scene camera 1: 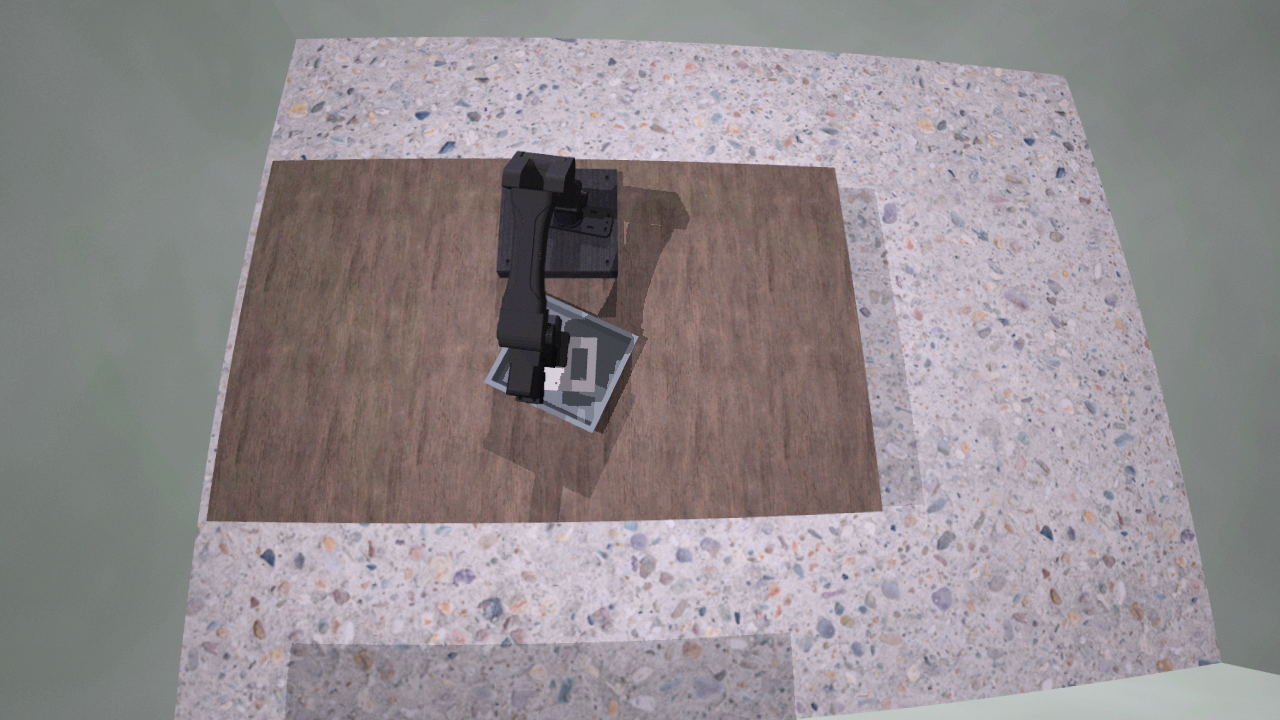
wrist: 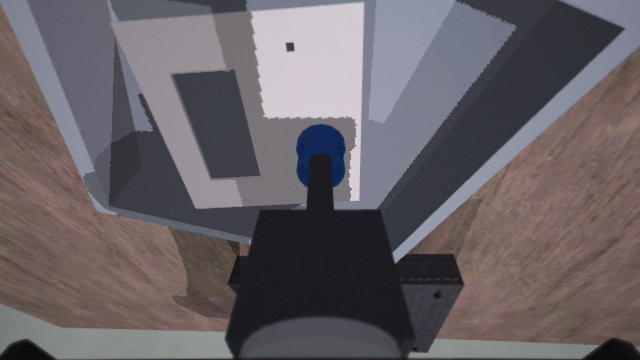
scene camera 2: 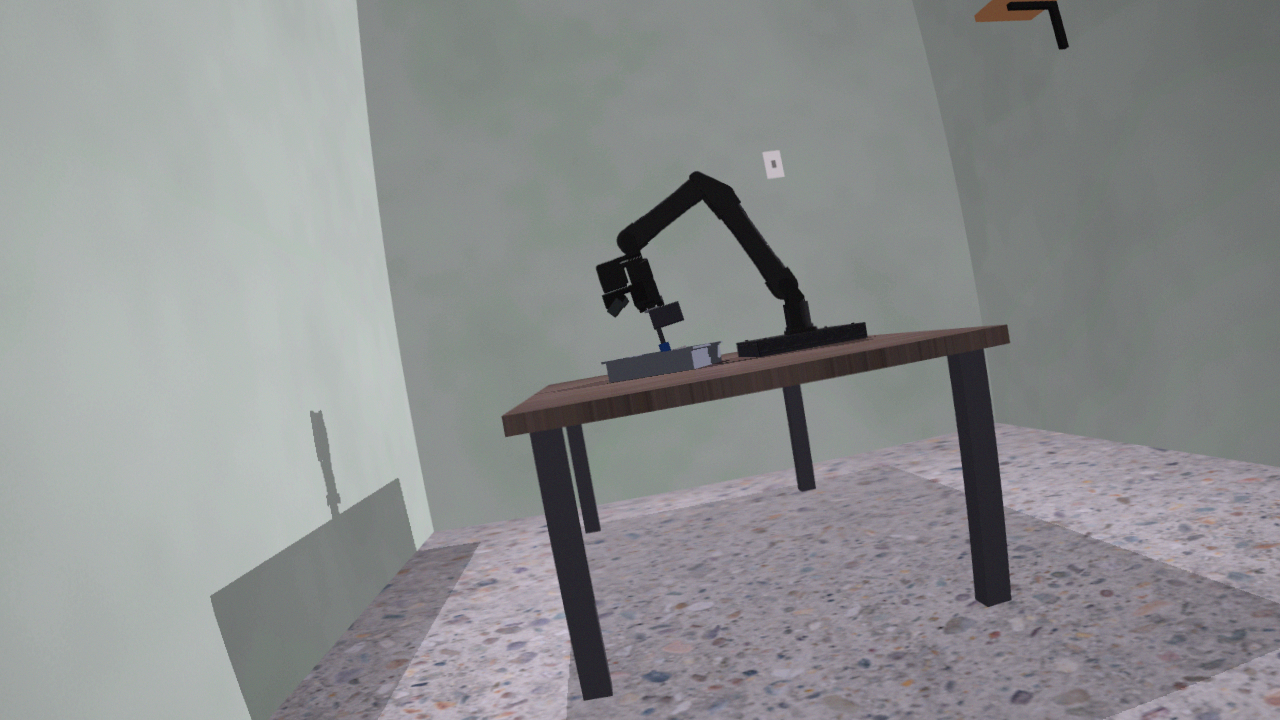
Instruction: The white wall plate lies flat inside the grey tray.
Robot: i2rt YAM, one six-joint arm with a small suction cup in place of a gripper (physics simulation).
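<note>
The white wall plate (wrist: 308,76) (scene camera 1: 582,340), with a rectangular cutout, sits low inside the grey tray (wrist: 514,145) (scene camera 1: 617,385) (scene camera 2: 649,365), mostly in the arm's shadow. My blue suction cup (wrist: 320,154) (scene camera 2: 663,345) presses on the plate's near edge strip beside the cutout and holds it. The plate looks level with the tray floor; I cannot tell whether it touches it. In the scene camera 2 view the tray wall hides the plate and the cup reaches down just past the rim. In the scene camera 1 view the wrist covers the cup.
The tray stands near the middle of the wooden table (scene camera 1: 357,357) (scene camera 2: 760,372), just in front of the arm's black base plate (scene camera 1: 582,242) (scene camera 2: 800,337). A terrazzo floor surrounds the table, with green walls behind.
</note>
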